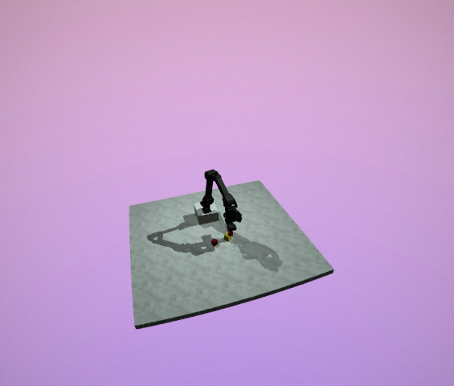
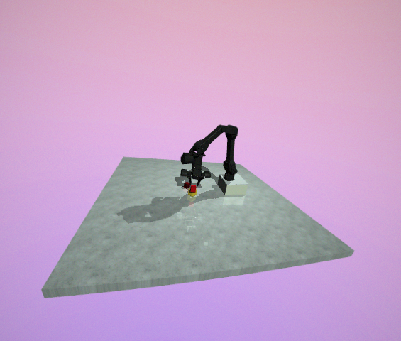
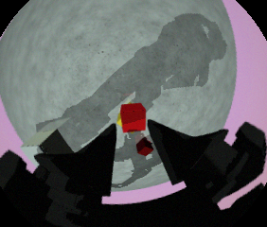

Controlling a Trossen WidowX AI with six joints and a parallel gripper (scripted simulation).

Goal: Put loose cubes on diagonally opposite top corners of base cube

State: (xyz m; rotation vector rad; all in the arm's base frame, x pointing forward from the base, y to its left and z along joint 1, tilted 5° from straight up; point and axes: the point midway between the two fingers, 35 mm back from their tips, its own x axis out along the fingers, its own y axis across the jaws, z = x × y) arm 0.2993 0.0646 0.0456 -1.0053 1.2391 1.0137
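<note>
The red cube lies 130 mm to the right of my gripper tip and 60 mm below it. Also, from my gripper tip: yellow base cube: 60 mm below, 20 mm to the right.
</note>
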